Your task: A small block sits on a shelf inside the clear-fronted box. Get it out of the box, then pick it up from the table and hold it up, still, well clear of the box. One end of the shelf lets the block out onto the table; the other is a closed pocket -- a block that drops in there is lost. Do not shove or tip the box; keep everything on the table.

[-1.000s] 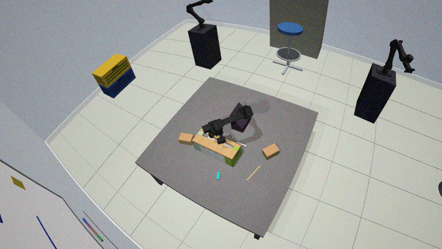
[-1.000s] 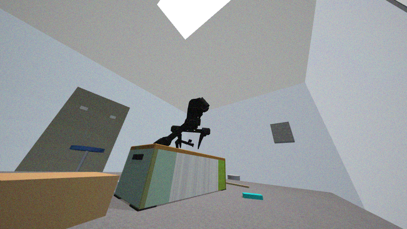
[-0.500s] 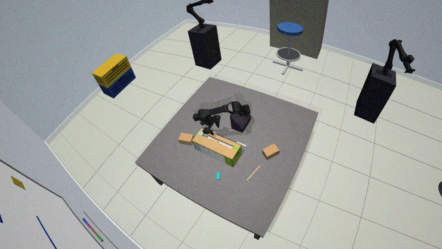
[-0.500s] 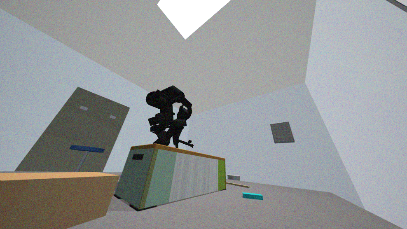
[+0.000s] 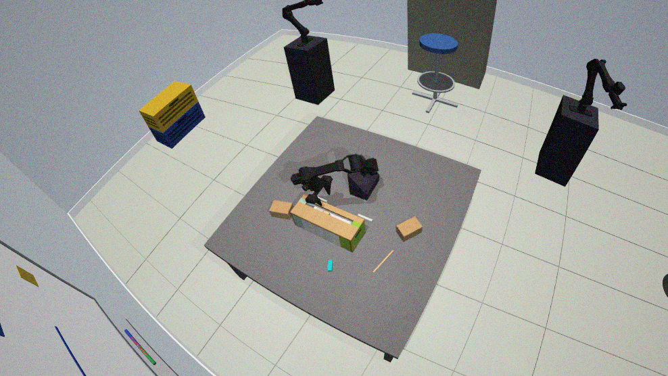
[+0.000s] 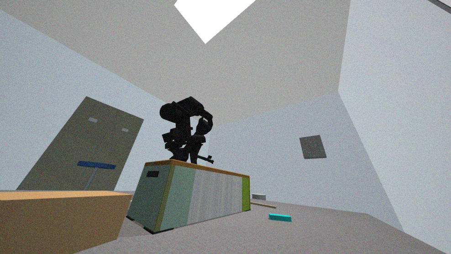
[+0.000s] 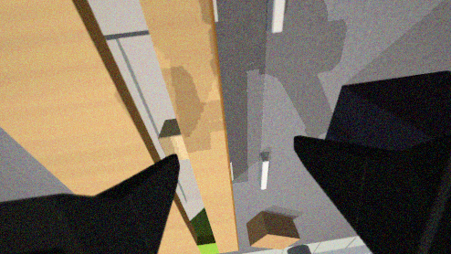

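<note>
My gripper tip is now 50 mm short of the tan block, 30 mm to the right of it and 60 mm above it. From my gripper tip the other things lie so: wooden stick: 110 mm ahead, 420 mm to the left, 140 mm below; then cyan piece: 270 mm ahead, 190 mm to the left, 140 mm below.
</note>
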